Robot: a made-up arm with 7 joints. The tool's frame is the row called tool.
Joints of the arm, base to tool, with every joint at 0 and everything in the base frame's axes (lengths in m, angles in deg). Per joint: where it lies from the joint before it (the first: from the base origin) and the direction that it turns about. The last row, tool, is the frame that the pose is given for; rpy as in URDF.
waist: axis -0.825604 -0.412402 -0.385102 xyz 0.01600 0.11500 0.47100
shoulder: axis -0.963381 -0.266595 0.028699 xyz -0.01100 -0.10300 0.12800
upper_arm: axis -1 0 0 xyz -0.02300 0.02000 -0.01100
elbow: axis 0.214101 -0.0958 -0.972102 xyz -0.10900 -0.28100 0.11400
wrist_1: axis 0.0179 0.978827 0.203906 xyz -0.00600 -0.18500 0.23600
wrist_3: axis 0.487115 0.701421 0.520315 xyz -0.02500 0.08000 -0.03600
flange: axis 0 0 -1 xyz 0.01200 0.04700 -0.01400
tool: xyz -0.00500 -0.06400 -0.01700 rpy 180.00 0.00 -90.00
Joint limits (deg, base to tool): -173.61..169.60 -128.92..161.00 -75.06..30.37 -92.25..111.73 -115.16..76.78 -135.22..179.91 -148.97..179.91
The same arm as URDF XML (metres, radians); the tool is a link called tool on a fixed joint. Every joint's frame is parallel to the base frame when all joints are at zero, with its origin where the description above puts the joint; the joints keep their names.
<robot name="arm">
  <link name="base"/>
  <link name="link1"/>
  <link name="link2"/>
  <link name="link3"/>
  <link name="link4"/>
  <link name="link5"/>
  <link name="link6"/>
  <link name="link7"/>
  <link name="tool"/>
  <joint name="waist" type="revolute">
    <parent link="base"/>
    <child link="link1"/>
    <origin xyz="0.016 0.115 0.471"/>
    <axis xyz="-0.825604 -0.412402 -0.385102"/>
    <limit lower="-3.0301" upper="2.9601"/>
  </joint>
  <joint name="shoulder" type="revolute">
    <parent link="link1"/>
    <child link="link2"/>
    <origin xyz="-0.011 -0.103 0.128"/>
    <axis xyz="-0.963381 -0.266595 0.028699"/>
    <limit lower="-2.2501" upper="2.81"/>
  </joint>
  <joint name="upper_arm" type="revolute">
    <parent link="link2"/>
    <child link="link3"/>
    <origin xyz="-0.023 0.02 -0.011"/>
    <axis xyz="-1 0 0"/>
    <limit lower="-1.31" upper="0.5301"/>
  </joint>
  <joint name="elbow" type="revolute">
    <parent link="link3"/>
    <child link="link4"/>
    <origin xyz="-0.109 -0.281 0.114"/>
    <axis xyz="0.214101 -0.0958 -0.972102"/>
    <limit lower="-1.6101" upper="1.9501"/>
  </joint>
  <joint name="wrist_1" type="revolute">
    <parent link="link4"/>
    <child link="link5"/>
    <origin xyz="-0.006 -0.185 0.236"/>
    <axis xyz="0.0179 0.978827 0.203906"/>
    <limit lower="-2.0099" upper="1.3401"/>
  </joint>
  <joint name="wrist_3" type="revolute">
    <parent link="link5"/>
    <child link="link6"/>
    <origin xyz="-0.025 0.08 -0.036"/>
    <axis xyz="0.487115 0.701421 0.520315"/>
    <limit lower="-2.36" upper="3.14"/>
  </joint>
  <joint name="flange" type="revolute">
    <parent link="link6"/>
    <child link="link7"/>
    <origin xyz="0.012 0.047 -0.014"/>
    <axis xyz="0 0 -1"/>
    <limit lower="-2.6" upper="3.14"/>
  </joint>
  <joint name="tool_fixed" type="fixed">
    <parent link="link7"/>
    <child link="tool"/>
    <origin xyz="-0.005 -0.064 -0.017" rpy="3.1416 0 -1.5708"/>
  </joint>
</robot>

